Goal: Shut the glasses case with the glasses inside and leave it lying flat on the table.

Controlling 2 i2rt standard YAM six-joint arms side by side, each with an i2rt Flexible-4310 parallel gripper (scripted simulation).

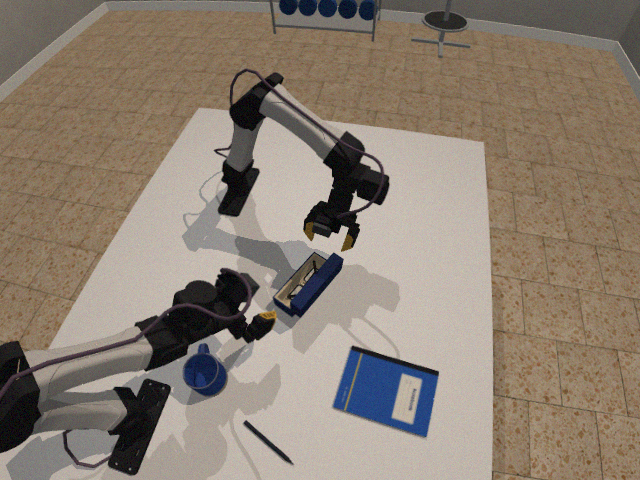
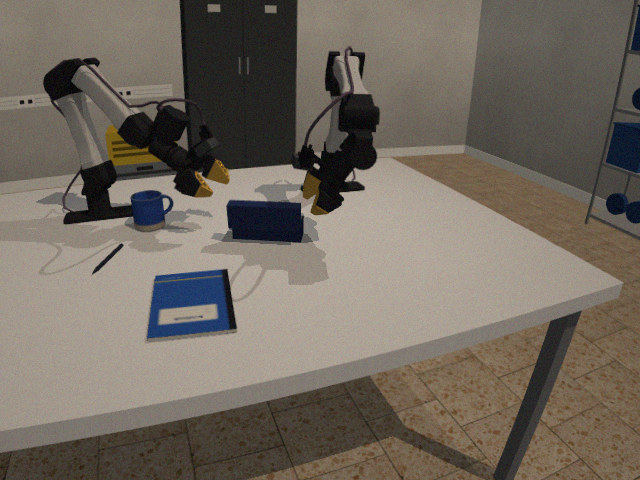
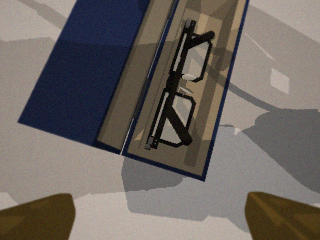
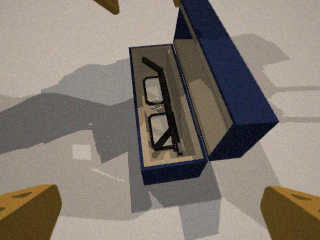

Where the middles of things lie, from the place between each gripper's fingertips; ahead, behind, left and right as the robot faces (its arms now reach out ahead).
My left hand (image 2: 308, 205) is 2 cm past the glasses case (image 2: 247, 234), 10 cm to the left of it and 4 cm above it. Round my left hand: lid (image 2: 259, 215) 11 cm to the right, 2 cm below.
The lid is 12 cm ahead of my right hand (image 2: 220, 188), 8 cm to the left of it and 5 cm below it. From my right hand the other things lie so: glasses case: 10 cm ahead, 9 cm to the left, 7 cm below.
